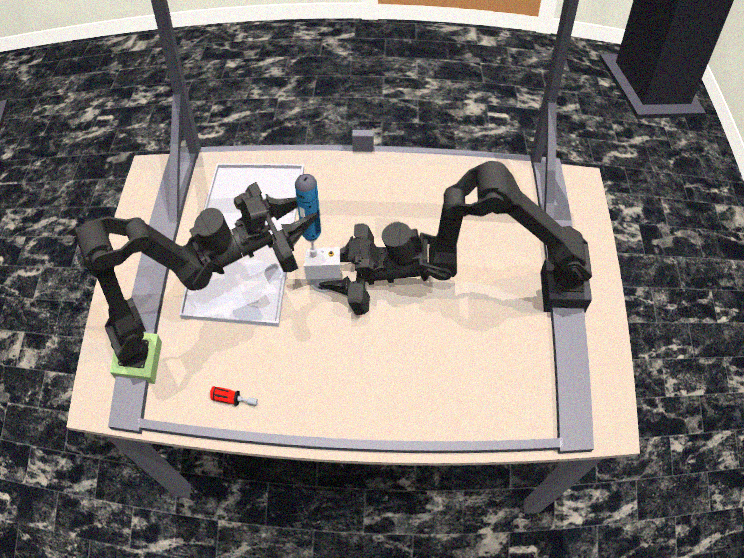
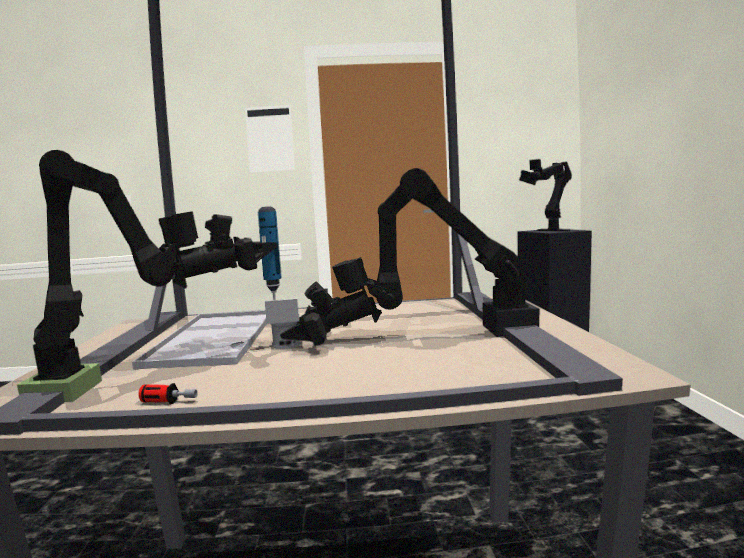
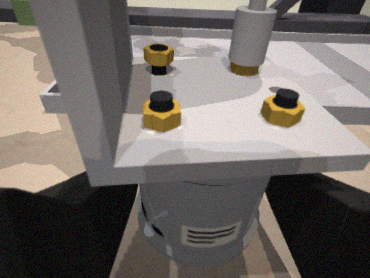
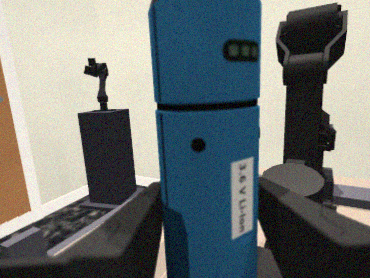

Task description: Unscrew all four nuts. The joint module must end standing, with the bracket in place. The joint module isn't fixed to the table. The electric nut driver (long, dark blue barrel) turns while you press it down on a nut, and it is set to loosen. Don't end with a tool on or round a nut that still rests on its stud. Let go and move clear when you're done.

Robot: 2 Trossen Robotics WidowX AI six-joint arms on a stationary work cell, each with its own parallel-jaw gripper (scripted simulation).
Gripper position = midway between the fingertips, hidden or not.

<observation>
In view: my left gripper (image 1: pixel 321 272), my right gripper (image 1: pixel 312 205), a blue electric nut driver (image 2: pixel 267 217), a grey bracket (image 1: pixel 313 267), a shallow tray (image 1: pixel 248 292) and a joint module (image 3: pixel 199 221).
The blue electric nut driver shows as well in image 4 (image 4: pixel 206 69). The grey bracket also shows in image 2 (image 2: pixel 286 310) and in image 3 (image 3: pixel 223 134). The shallow tray also shows in image 2 (image 2: pixel 215 335). Image 4 does not show the grey bracket: it is out of frame. Image 4 misses the shallow tray: it is out of frame.
</observation>
